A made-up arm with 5 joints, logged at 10 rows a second.
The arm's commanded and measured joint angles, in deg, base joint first. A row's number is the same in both.
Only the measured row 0 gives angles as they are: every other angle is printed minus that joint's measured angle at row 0.
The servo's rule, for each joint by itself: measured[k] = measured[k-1] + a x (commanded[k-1-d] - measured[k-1]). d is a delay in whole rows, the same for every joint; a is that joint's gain. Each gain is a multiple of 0.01, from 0.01 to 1. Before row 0 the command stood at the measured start. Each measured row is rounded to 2 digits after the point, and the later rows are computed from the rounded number. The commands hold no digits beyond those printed.
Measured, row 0:
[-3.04, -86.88, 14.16, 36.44, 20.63]
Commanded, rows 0 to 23:
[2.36, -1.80, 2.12, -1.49, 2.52]
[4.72, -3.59, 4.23, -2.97, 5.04]
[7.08, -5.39, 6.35, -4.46, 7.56]
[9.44, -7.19, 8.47, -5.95, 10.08]
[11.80, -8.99, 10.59, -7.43, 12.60]
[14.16, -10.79, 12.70, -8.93, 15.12]
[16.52, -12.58, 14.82, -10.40, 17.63]
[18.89, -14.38, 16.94, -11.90, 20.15]
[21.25, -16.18, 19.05, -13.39, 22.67]
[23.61, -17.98, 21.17, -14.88, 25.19]
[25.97, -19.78, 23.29, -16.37, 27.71]
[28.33, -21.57, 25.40, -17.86, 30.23]
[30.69, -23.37, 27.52, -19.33, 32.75]
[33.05, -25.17, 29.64, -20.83, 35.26]
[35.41, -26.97, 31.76, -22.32, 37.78]
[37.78, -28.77, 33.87, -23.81, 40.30]
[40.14, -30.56, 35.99, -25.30, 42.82]
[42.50, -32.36, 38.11, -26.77, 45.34]
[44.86, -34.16, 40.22, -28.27, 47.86]
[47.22, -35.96, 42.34, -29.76, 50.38]
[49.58, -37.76, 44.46, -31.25, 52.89]
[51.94, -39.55, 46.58, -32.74, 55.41]
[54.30, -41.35, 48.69, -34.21, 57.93]
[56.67, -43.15, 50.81, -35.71, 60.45]
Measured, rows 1 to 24:
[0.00, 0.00, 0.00, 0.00, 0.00]
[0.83, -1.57, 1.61, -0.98, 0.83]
[2.19, -3.33, 3.60, -2.29, 2.22]
[3.90, -5.12, 5.69, -3.72, 3.98]
[5.84, -6.92, 7.80, -5.19, 5.99]
[7.93, -8.72, 9.92, -6.67, 8.17]
[10.11, -10.52, 12.03, -8.16, 10.46]
[12.35, -12.31, 14.15, -9.64, 12.83]
[14.64, -14.11, 16.27, -11.13, 15.25]
[16.95, -15.91, 18.38, -12.62, 17.70]
[19.28, -17.71, 20.50, -14.11, 20.17]
[21.62, -19.51, 22.62, -15.60, 22.66]
[23.97, -21.30, 24.73, -17.09, 25.16]
[26.32, -23.10, 26.85, -18.57, 27.66]
[28.68, -24.90, 28.97, -20.06, 30.17]
[31.04, -26.70, 31.09, -21.55, 32.68]
[33.40, -28.50, 33.20, -23.04, 35.19]
[35.76, -30.29, 35.32, -24.53, 37.71]
[38.12, -32.09, 37.44, -26.01, 40.23]
[40.48, -33.89, 39.55, -27.50, 42.75]
[42.84, -35.69, 41.67, -28.99, 45.27]
[45.20, -37.49, 43.79, -30.48, 47.78]
[47.56, -39.28, 45.91, -31.97, 50.30]
[49.92, -41.08, 48.02, -33.45, 52.82]
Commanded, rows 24 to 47:
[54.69, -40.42, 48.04, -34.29, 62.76]
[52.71, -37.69, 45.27, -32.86, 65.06]
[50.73, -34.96, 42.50, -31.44, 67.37]
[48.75, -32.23, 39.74, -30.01, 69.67]
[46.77, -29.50, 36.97, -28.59, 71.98]
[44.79, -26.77, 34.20, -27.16, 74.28]
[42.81, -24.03, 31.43, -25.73, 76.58]
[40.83, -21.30, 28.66, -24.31, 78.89]
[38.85, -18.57, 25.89, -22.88, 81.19]
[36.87, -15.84, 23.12, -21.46, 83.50]
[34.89, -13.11, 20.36, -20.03, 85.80]
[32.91, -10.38, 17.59, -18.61, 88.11]
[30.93, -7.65, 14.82, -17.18, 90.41]
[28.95, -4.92, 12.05, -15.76, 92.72]
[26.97, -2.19, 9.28, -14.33, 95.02]
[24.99, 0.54, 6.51, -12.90, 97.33]
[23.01, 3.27, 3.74, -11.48, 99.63]
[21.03, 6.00, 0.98, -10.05, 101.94]
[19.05, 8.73, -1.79, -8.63, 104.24]
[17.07, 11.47, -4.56, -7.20, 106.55]
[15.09, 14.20, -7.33, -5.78, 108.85]
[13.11, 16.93, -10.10, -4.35, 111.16]
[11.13, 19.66, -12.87, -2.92, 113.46]
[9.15, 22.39, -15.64, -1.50, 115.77]
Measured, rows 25 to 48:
[52.28, -42.88, 50.14, -34.94, 55.34]
[53.12, -40.74, 48.54, -34.51, 57.79]
[52.98, -38.09, 46.05, -33.42, 60.19]
[52.19, -35.37, 43.35, -32.11, 62.56]
[50.99, -32.64, 40.61, -30.72, 64.91]
[49.51, -29.91, 37.84, -29.31, 67.24]
[47.86, -27.18, 35.07, -27.89, 69.56]
[46.09, -24.44, 32.30, -26.46, 71.88]
[44.25, -21.71, 29.53, -25.04, 74.19]
[42.36, -18.98, 26.76, -23.61, 76.50]
[40.44, -16.25, 23.99, -22.19, 78.81]
[38.50, -13.52, 21.23, -20.76, 81.12]
[36.54, -10.79, 18.46, -19.34, 83.43]
[34.58, -8.06, 15.69, -17.91, 85.73]
[32.61, -5.33, 12.92, -16.49, 88.04]
[30.64, -2.60, 10.15, -15.06, 90.34]
[28.66, 0.13, 7.38, -13.63, 92.65]
[26.68, 2.86, 4.61, -12.21, 94.95]
[24.70, 5.59, 1.85, -10.78, 97.26]
[22.72, 8.32, -0.92, -9.36, 99.56]
[20.74, 11.06, -3.69, -7.93, 101.87]
[18.76, 13.79, -6.46, -6.51, 104.17]
[16.78, 16.52, -9.23, -5.08, 106.48]
[14.80, 19.25, -12.00, -3.65, 108.78]

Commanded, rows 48 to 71:
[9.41, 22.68, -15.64, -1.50, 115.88]
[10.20, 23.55, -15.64, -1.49, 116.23]
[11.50, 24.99, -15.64, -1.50, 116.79]
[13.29, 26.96, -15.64, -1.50, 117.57]
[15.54, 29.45, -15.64, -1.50, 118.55]
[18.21, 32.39, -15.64, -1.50, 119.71]
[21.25, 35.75, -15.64, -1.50, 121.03]
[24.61, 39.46, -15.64, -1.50, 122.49]
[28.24, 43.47, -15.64, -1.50, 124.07]
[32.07, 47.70, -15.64, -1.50, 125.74]
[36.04, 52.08, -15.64, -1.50, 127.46]
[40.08, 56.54, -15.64, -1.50, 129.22]
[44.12, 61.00, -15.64, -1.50, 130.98]
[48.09, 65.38, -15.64, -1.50, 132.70]
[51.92, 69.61, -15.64, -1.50, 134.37]
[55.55, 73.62, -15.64, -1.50, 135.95]
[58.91, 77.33, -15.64, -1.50, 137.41]
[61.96, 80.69, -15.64, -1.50, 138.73]
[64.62, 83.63, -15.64, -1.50, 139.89]
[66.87, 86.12, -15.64, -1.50, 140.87]
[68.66, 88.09, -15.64, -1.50, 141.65]
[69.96, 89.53, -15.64, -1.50, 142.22]
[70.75, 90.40, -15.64, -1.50, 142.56]
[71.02, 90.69, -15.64, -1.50, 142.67]
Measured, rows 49 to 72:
[12.82, 21.98, -14.77, -2.23, 111.09]
[11.63, 22.59, -15.43, -1.75, 112.67]
[11.13, 23.43, -15.59, -1.58, 113.84]
[11.26, 24.79, -15.63, -1.53, 114.81]
[11.97, 26.68, -15.64, -1.51, 115.72]
[13.22, 29.09, -15.64, -1.50, 116.65]
[14.97, 31.96, -15.64, -1.50, 117.66]
[17.17, 35.26, -15.64, -1.50, 118.77]
[19.77, 38.91, -15.64, -1.50, 120.00]
[22.73, 42.88, -15.64, -1.50, 121.34]
[26.00, 47.07, -15.64, -1.50, 122.79]
[29.51, 51.43, -15.64, -1.50, 124.33]
[33.21, 55.88, -15.64, -1.50, 125.94]
[37.03, 60.33, -15.64, -1.50, 127.60]
[40.90, 64.72, -15.64, -1.50, 129.28]
[44.76, 68.97, -15.64, -1.50, 130.96]
[48.54, 73.02, -15.64, -1.50, 132.61]
[52.17, 76.77, -15.64, -1.50, 134.19]
[55.60, 80.18, -15.64, -1.50, 135.69]
[58.76, 83.18, -15.64, -1.50, 137.08]
[61.60, 85.74, -15.64, -1.50, 138.33]
[64.07, 87.78, -15.64, -1.50, 139.43]
[66.13, 89.30, -15.64, -1.50, 140.35]
[67.75, 90.26, -15.64, -1.50, 141.08]

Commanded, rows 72 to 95:
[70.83, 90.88, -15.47, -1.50, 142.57]
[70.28, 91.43, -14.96, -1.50, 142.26]
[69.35, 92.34, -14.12, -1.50, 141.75]
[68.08, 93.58, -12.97, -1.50, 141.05]
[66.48, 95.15, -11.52, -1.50, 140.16]
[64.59, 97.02, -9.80, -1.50, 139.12]
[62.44, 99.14, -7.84, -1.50, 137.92]
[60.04, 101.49, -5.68, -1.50, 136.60]
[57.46, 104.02, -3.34, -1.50, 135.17]
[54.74, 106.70, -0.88, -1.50, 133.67]
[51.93, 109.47, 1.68, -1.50, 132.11]
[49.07, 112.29, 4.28, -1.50, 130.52]
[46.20, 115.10, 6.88, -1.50, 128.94]
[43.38, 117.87, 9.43, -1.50, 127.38]
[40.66, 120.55, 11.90, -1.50, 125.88]
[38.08, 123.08, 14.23, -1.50, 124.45]
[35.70, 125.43, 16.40, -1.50, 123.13]
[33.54, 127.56, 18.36, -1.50, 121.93]
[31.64, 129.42, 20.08, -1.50, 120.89]
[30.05, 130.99, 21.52, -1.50, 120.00]
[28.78, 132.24, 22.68, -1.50, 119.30]
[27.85, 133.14, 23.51, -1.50, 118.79]
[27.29, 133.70, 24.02, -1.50, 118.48]
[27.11, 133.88, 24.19, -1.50, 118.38]
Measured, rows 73 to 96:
[68.89, 90.63, -15.64, -1.50, 141.60]
[69.57, 90.85, -15.51, -1.50, 141.92]
[69.82, 91.35, -15.09, -1.50, 142.03]
[69.66, 92.21, -14.35, -1.50, 141.94]
[69.11, 93.40, -13.30, -1.50, 141.65]
[68.19, 94.92, -11.95, -1.50, 141.16]
[66.93, 96.75, -10.32, -1.50, 140.49]
[65.36, 98.83, -8.44, -1.50, 139.64]
[63.50, 101.14, -6.34, -1.50, 138.64]
[61.39, 103.65, -4.06, -1.50, 137.49]
[59.06, 106.30, -1.64, -1.50, 136.23]
[56.56, 109.06, 0.88, -1.50, 134.87]
[53.94, 111.87, 3.46, -1.50, 133.43]
[51.23, 114.68, 6.06, -1.50, 131.95]
[48.48, 117.46, 8.62, -1.50, 130.44]
[45.74, 120.15, 11.11, -1.50, 128.94]
[43.06, 122.70, 13.48, -1.50, 127.46]
[40.48, 125.08, 15.70, -1.50, 126.03]
[38.05, 127.24, 17.72, -1.50, 124.68]
[35.81, 129.14, 19.51, -1.50, 123.43]
[33.79, 130.75, 21.04, -1.50, 122.30]
[32.04, 132.05, 22.29, -1.50, 121.31]
[30.57, 133.00, 23.22, -1.50, 120.48]
[29.42, 133.61, 23.83, -1.50, 119.82]

